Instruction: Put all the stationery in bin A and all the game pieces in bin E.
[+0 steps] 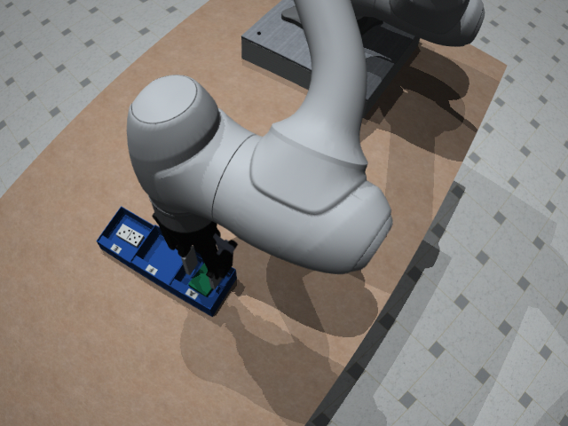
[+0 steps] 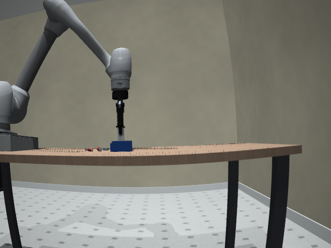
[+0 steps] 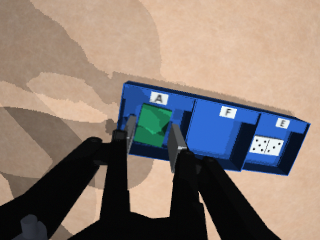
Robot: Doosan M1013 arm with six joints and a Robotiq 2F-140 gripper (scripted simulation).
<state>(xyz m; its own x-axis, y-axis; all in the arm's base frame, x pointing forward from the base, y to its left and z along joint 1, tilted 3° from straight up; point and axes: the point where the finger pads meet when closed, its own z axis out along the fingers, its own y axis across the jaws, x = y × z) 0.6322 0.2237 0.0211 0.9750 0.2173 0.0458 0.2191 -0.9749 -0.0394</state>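
The green flat block is 50 mm below my hand. The rest, counted from my hand: blue three-compartment bin 80 mm to the right, 50 mm below, 30 mm ahead; white domino 160 mm to the right, 50 mm below, 40 mm ahead; grey clip-like piece 80 mm to the right, 60 mm below, 60 mm behind.
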